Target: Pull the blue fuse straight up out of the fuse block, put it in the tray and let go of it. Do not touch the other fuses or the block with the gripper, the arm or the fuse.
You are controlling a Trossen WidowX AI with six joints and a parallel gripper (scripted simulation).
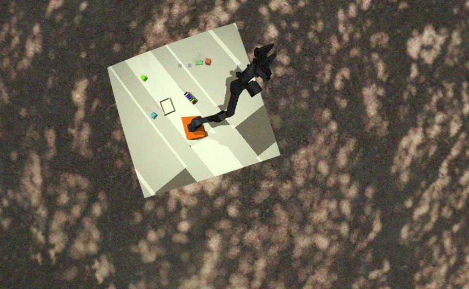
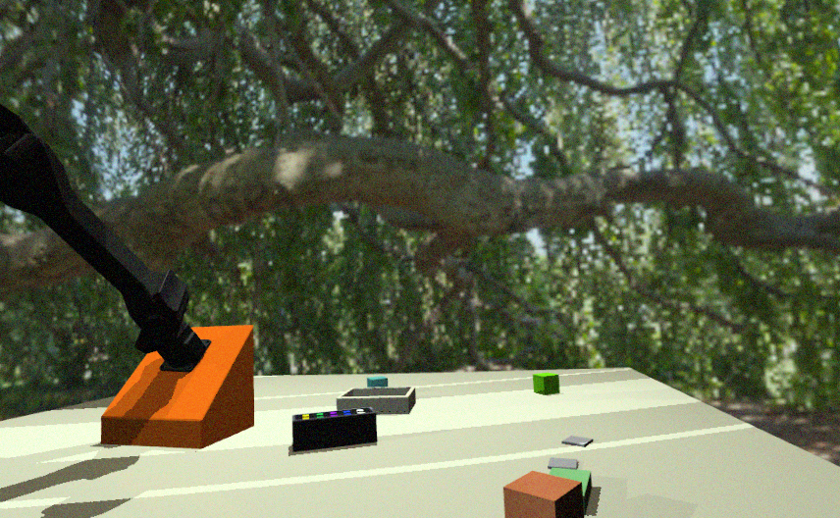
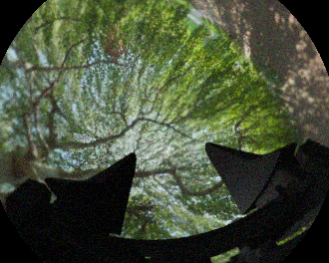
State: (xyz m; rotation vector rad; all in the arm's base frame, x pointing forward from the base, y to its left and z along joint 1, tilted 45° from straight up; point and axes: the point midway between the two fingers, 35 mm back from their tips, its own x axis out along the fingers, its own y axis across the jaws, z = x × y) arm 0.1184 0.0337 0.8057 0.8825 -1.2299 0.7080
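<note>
My gripper tip is 71 cm above the blue fuse, 56 cm to the right of it and 14 cm short of it. From my gripper tip the other things lie so: brown cube 71 cm below, 41 cm ahead, 32 cm to the left; then yellow fuse 71 cm below, 53 cm to the left, 9 cm ahead; then green fuse 71 cm below, 54 cm to the left, 11 cm ahead.
</note>
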